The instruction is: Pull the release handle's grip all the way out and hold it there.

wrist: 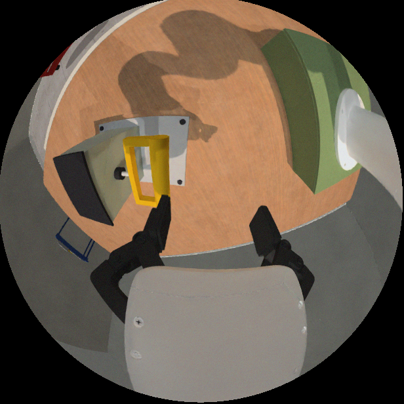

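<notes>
The release handle's yellow grip (160,167) is a D-shaped loop left of centre in the wrist view. A short rod with a black collar (119,173) shows between it and the beige housing (112,175), which has a black face. The housing stands on a grey base plate (177,150) with dark bolts. My gripper (214,211) is open with nothing between its fingers. Its left fingertip appears at the lower end of the yellow grip and overlaps it slightly in view; whether they touch I cannot tell. The right finger is well to the right of the grip.
A long green block (300,110) stands at the right, with the white robot arm base (348,130) by it. The wooden table (230,165) ends at a front edge behind the fingers. A blue-framed object (73,246) shows lower left, and a red object (54,62) upper left.
</notes>
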